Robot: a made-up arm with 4 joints. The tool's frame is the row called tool. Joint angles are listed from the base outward. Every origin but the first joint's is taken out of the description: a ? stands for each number. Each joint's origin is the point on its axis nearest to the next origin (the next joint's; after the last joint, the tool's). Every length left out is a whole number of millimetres.
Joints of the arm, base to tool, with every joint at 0 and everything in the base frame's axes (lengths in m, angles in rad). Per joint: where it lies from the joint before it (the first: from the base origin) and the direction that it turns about. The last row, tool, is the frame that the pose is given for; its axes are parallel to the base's.
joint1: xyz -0.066 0 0.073 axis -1 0 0
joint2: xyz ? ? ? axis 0 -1 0
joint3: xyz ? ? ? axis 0 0 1
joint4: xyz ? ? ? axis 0 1 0
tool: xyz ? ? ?
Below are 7 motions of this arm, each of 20 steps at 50 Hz.
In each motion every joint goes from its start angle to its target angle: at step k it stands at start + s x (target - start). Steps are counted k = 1, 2, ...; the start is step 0. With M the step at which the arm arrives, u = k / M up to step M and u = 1 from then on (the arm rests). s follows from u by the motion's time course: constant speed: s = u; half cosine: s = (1 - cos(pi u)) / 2; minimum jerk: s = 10 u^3 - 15 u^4 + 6 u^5.
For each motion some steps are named. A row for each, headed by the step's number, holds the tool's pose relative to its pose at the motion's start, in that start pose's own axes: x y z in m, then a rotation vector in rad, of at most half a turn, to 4 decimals.
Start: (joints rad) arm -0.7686 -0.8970 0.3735 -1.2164
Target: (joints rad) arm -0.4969 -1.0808 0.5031 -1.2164
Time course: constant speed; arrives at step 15
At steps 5, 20:
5: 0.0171 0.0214 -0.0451 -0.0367 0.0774 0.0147
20: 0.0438 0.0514 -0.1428 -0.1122 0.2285 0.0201

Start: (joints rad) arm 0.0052 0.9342 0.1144 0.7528
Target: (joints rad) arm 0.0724 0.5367 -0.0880 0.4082
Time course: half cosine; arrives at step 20
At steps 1, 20:
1: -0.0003 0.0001 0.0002 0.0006 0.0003 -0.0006
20: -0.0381 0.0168 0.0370 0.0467 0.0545 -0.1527

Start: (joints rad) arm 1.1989 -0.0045 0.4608 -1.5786
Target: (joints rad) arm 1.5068 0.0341 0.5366 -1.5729
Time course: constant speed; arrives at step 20
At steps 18, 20:
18: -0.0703 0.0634 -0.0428 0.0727 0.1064 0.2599
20: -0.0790 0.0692 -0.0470 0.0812 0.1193 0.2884

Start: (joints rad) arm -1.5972 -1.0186 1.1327 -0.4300
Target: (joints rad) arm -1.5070 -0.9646 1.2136 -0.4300
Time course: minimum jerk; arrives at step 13
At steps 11, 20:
11: 0.0280 -0.0052 -0.0272 -0.0587 0.0238 0.0326
20: 0.0288 -0.0054 -0.0280 -0.0604 0.0246 0.0336

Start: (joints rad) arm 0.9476 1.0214 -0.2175 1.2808
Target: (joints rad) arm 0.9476 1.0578 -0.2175 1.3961
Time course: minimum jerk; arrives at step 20
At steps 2, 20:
2: 0.0002 0.0000 -0.0001 0.0000 0.0007 0.0001
20: 0.0184 0.0005 -0.0129 0.0018 0.0798 0.0076

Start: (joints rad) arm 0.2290 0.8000 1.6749 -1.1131
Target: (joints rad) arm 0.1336 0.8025 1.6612 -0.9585
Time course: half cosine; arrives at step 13
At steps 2, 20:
2: 0.0008 -0.0002 0.0014 -0.0045 0.0051 -0.0016
20: 0.0130 -0.0041 0.0233 -0.0753 0.0887 -0.0342

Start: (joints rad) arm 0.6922 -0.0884 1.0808 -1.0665
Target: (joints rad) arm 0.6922 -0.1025 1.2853 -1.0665
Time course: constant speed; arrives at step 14
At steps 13, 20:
13: 0.0102 -0.0451 -0.0179 0.1721 0.0050 0.0812
20: 0.0111 -0.0484 -0.0195 0.1854 0.0053 0.0874

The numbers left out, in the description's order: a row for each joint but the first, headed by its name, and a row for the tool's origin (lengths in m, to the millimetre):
joint2: 0 0.4 0.219
joint3: -0.034 0 0.032
joint4: -0.162 -0.08 0
tool: 0.117 0 0.147

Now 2 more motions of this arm.
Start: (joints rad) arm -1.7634 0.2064 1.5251 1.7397
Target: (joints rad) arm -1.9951 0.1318 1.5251 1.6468
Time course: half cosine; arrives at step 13
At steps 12, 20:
12: -0.0824 -0.0112 -0.0407 0.0281 -0.3130 0.0877
20: -0.0836 -0.0113 -0.0415 0.0284 -0.3176 0.0889

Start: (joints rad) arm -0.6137 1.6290 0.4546 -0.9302
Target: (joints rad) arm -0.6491 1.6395 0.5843 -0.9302
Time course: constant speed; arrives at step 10
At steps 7, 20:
7: 0.0055 -0.0212 -0.0100 0.0501 -0.0057 0.0434
20: 0.0080 -0.0302 -0.0144 0.0714 -0.0080 0.0621

